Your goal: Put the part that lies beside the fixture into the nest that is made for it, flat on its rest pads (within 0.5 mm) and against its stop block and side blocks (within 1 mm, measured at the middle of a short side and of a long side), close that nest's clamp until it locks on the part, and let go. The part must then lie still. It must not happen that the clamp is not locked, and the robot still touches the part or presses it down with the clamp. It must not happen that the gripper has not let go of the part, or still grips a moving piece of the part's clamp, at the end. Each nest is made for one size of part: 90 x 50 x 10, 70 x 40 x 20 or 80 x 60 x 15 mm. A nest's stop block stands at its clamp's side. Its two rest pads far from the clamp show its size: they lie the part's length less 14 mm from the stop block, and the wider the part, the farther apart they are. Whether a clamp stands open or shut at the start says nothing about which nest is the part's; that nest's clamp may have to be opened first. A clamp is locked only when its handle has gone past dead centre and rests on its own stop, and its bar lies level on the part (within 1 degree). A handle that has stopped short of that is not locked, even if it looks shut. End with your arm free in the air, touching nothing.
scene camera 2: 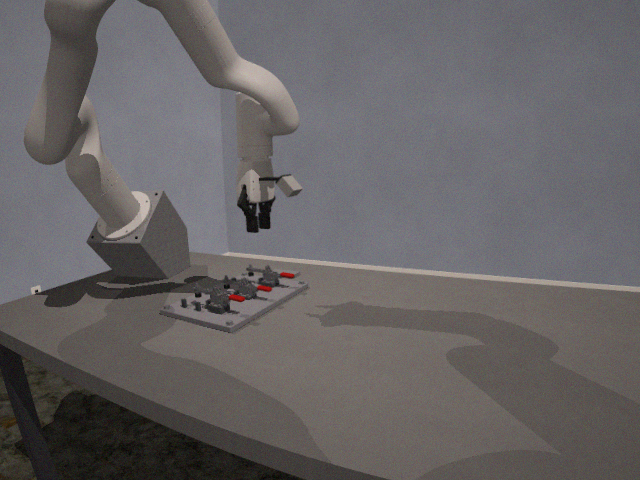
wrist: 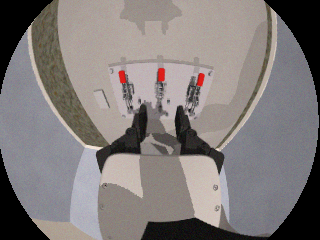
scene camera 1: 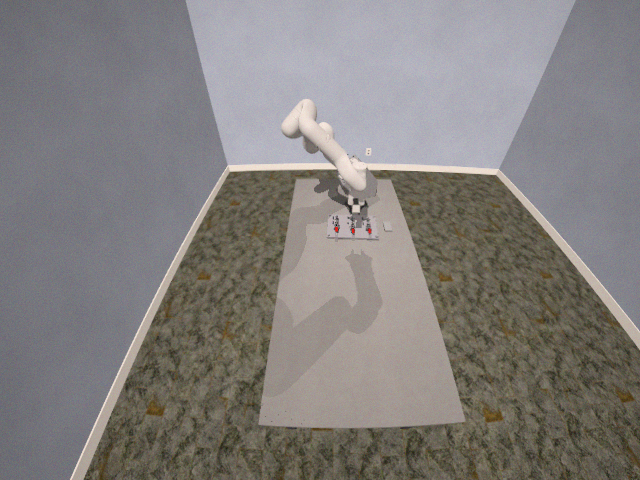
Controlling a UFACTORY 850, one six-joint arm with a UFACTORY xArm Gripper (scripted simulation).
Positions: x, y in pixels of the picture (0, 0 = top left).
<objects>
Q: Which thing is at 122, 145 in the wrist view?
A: My gripper.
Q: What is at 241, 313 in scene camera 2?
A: A fixture plate.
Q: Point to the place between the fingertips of my gripper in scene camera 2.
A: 258, 230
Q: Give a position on a fixture plate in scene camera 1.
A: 344, 232
</objects>
